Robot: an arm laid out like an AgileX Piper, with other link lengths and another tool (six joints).
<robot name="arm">
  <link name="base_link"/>
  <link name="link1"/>
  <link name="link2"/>
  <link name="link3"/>
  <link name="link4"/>
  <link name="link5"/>
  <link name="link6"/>
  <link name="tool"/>
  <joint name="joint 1" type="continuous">
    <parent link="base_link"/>
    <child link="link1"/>
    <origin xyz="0 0 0.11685"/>
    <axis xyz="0 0 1"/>
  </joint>
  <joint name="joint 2" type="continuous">
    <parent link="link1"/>
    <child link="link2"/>
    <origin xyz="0 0 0" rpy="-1.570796 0 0"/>
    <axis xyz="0 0 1"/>
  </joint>
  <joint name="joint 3" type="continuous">
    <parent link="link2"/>
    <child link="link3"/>
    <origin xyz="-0.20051 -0.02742 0"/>
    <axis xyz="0 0 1"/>
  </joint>
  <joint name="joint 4" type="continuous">
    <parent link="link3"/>
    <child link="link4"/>
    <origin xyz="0.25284 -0.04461 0" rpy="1.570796 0 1.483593"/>
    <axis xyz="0 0 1"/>
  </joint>
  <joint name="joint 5" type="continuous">
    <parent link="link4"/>
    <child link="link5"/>
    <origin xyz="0 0 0" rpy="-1.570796 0 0"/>
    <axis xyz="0 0 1"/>
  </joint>
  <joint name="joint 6" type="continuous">
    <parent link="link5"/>
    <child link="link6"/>
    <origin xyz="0 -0.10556 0" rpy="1.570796 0 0"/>
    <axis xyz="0 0 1"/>
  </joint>
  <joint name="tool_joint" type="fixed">
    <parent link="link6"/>
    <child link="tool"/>
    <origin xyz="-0.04 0.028 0.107" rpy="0 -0.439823 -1.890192"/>
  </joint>
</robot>
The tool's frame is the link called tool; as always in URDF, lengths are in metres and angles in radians. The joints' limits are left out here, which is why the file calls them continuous.
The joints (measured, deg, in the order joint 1, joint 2, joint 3, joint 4, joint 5, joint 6), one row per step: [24.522 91.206 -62.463 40.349 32.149 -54.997]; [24.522 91.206 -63.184 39.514 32.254 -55.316]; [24.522 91.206 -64.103 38.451 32.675 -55.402]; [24.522 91.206 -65.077 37.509 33.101 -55.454]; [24.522 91.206 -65.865 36.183 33.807 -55.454]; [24.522 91.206 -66.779 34.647 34.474 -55.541]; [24.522 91.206 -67.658 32.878 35.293 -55.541]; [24.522 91.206 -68.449 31.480 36.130 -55.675]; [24.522 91.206 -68.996 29.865 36.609 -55.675]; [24.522 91.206 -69.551 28.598 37.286 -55.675]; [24.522 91.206 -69.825 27.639 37.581 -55.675]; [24.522 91.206 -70.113 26.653 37.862 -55.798]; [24.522 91.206 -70.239 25.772 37.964 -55.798]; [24.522 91.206 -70.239 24.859 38.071 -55.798]
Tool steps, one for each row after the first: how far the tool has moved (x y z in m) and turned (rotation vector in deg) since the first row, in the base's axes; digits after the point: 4 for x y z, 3 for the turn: [0.0015 0.0002 0.0031 -0.540 -1.070 0.620]; [0.0027 0.0005 0.0068 -1.130 -2.023 1.335]; [0.0041 0.0009 0.0111 -1.596 -2.957 1.961]; [0.0039 0.0007 0.0130 -2.484 -3.609 2.841]; [0.0043 0.0001 0.0153 -3.556 -4.533 3.802]; [0.0042 -0.0009 0.0167 -4.847 -5.334 4.835]; [0.0038 -0.0017 0.0181 -5.935 -5.969 5.815]; [0.0040 -0.0034 0.0181 -7.213 -6.673 6.562]; [0.0037 -0.0046 0.0184 -8.227 -7.089 7.281]; [0.0037 -0.0058 0.0180 -9.019 -7.446 7.709]; [0.0038 -0.0071 0.0177 -9.885 -7.901 8.219]; [0.0041 -0.0085 0.0168 -10.636 -8.250 8.525]; [0.0040 -0.0101 0.0151 -11.461 -8.488 8.856]
